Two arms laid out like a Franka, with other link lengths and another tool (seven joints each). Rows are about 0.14 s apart.
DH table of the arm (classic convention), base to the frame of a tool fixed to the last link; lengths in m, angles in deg. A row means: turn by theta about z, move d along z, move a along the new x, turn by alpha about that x. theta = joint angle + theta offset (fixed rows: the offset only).
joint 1: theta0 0, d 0.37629, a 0, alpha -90
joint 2: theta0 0, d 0, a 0, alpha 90
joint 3: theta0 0, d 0.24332, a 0.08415, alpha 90
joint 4: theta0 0, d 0, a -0.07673, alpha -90
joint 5: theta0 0, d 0.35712, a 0, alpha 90
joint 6: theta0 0, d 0, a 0.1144, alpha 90
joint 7: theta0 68, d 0.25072, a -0.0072, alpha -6.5
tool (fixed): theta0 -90, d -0.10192, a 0, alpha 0
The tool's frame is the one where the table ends.
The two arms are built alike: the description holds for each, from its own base.
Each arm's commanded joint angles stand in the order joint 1, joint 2, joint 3, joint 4, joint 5, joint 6, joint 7.
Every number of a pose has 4 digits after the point.
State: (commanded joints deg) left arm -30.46 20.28 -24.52 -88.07 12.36 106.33 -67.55; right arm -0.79 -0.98 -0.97 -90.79 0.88 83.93 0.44
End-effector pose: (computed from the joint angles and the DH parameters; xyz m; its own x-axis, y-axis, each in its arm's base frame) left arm 0.4050 -0.4833 0.4007 0.8430 0.5355 -0.0510 0.5360 -0.8442 -0.0036; right arm 0.5435 -0.0033 0.5379 0.9185 0.3403 -0.2015 0.3369 -0.9401 -0.0522
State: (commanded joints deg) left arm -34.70 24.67 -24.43 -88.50 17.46 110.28 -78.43; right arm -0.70 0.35 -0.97 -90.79 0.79 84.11 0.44
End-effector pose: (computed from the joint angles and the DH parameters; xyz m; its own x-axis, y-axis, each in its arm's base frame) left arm 0.3785 -0.5149 0.3600 0.7981 0.6025 -0.0019 0.6025 -0.7981 0.0078; right arm 0.5476 -0.0028 0.5255 0.9137 0.3414 -0.2204 0.3372 -0.9397 -0.0577
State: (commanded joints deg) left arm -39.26 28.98 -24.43 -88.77 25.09 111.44 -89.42; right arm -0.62 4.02 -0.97 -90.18 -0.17 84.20 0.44
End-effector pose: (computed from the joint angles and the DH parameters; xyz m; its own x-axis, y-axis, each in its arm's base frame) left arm 0.3444 -0.5387 0.3172 0.7611 0.6419 0.0932 0.6443 -0.7648 0.0061; right arm 0.5575 -0.0048 0.4950 0.9000 0.3394 -0.2734 0.3362 -0.9399 -0.0600
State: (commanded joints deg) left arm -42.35 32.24 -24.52 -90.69 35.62 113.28 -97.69; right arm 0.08 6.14 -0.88 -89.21 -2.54 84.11 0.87
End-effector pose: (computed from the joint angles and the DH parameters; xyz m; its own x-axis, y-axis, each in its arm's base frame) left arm 0.3199 -0.5495 0.2763 0.7513 0.6199 0.2264 0.6295 -0.7762 0.0364; right arm 0.5635 -0.0039 0.4815 0.8902 0.3358 -0.3078 0.3444 -0.9384 -0.0275
